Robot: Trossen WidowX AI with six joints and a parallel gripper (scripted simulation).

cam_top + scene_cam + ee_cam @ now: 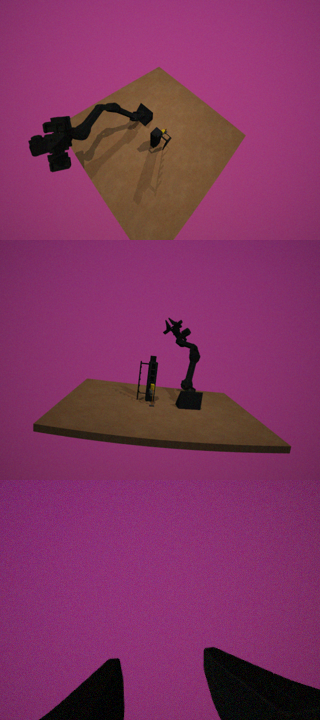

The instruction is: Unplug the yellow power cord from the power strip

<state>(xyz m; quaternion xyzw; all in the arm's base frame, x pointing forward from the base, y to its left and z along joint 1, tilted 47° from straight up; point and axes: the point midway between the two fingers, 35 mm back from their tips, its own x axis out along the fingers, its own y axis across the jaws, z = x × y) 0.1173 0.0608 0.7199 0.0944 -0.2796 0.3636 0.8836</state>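
The yellow plug is 490 mm below my gripper tip, 460 mm to the left of it and 80 mm ahead of it. Also, from my gripper tip: dark upright block: 460 mm below, 370 mm to the left, 90 mm ahead.
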